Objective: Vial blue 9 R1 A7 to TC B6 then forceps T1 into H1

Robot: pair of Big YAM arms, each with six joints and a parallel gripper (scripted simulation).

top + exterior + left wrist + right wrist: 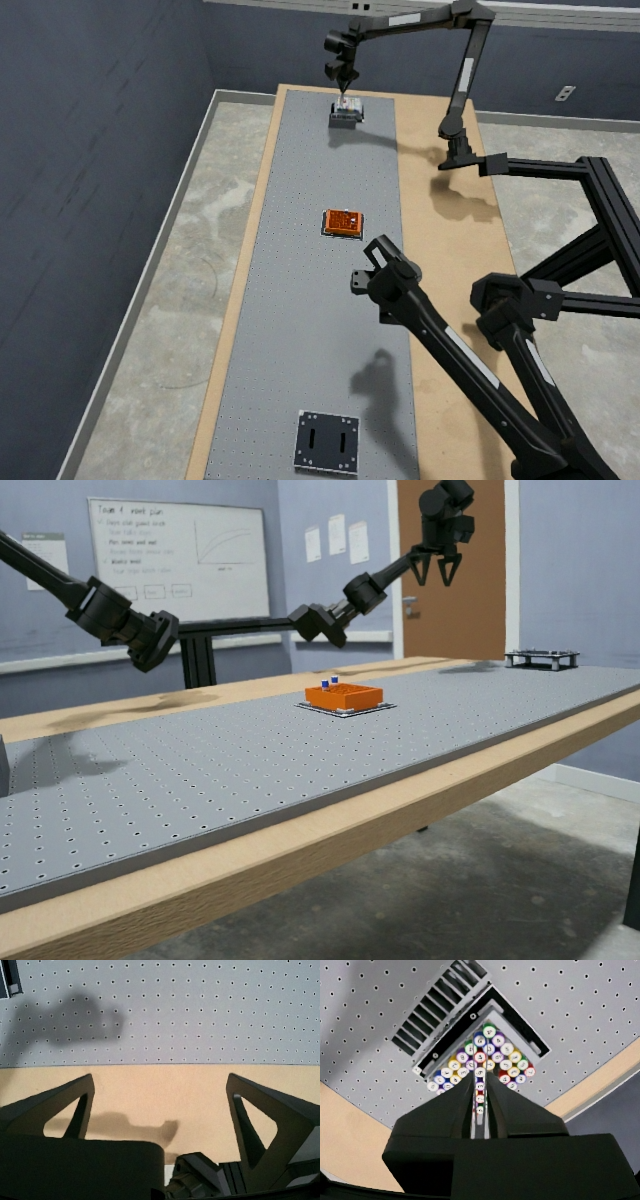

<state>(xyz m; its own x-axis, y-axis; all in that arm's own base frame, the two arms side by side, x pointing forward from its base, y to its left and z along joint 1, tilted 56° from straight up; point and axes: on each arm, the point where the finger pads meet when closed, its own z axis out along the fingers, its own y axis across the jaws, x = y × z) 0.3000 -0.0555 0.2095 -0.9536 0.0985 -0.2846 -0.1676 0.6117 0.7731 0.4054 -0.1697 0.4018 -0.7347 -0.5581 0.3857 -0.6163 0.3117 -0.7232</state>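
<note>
The grey holder H1 lies 130 mm below my right hand, 60 mm to the left of it and 10 mm behind it. Round my right hand: orange tube carrier: 620 mm to the left, 120 mm below.
</note>
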